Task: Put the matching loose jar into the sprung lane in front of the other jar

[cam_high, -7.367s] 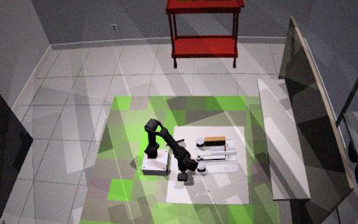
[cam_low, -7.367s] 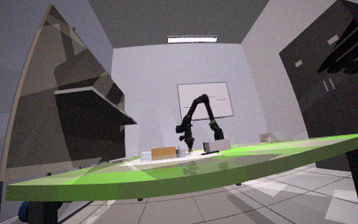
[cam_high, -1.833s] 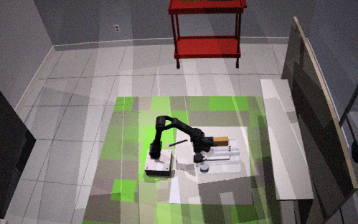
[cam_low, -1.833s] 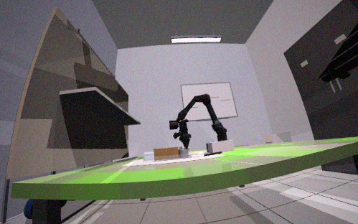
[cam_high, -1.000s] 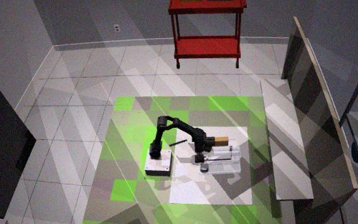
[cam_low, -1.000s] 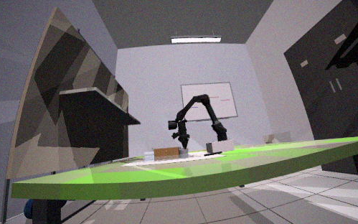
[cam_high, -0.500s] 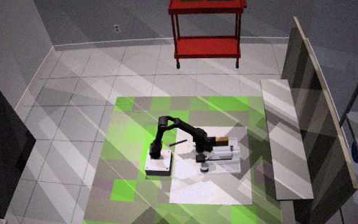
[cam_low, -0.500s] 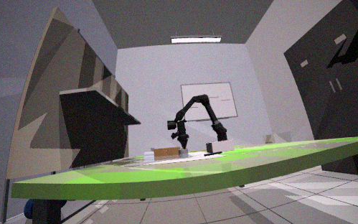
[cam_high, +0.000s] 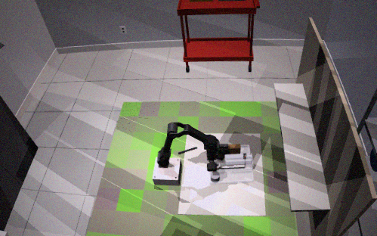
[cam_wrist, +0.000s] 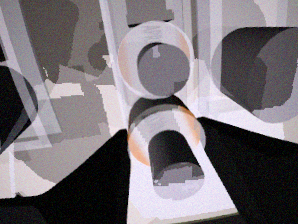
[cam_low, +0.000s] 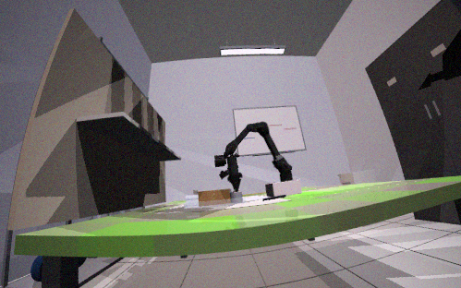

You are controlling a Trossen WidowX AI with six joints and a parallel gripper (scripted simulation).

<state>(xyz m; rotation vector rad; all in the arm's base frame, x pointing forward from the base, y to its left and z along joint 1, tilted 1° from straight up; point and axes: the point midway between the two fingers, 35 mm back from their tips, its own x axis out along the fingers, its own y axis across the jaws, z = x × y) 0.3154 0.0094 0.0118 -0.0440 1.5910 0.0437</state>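
The clear lane unit is 160 mm ahead of my gripper tip, 30 mm to the left of it and 30 mm below it. Round my gripper tip: wooden panel (630 mm ahead, 350 mm above, 30 mm to the right); thin black stick (170 mm behind, 150 mm to the left, 40 mm below).
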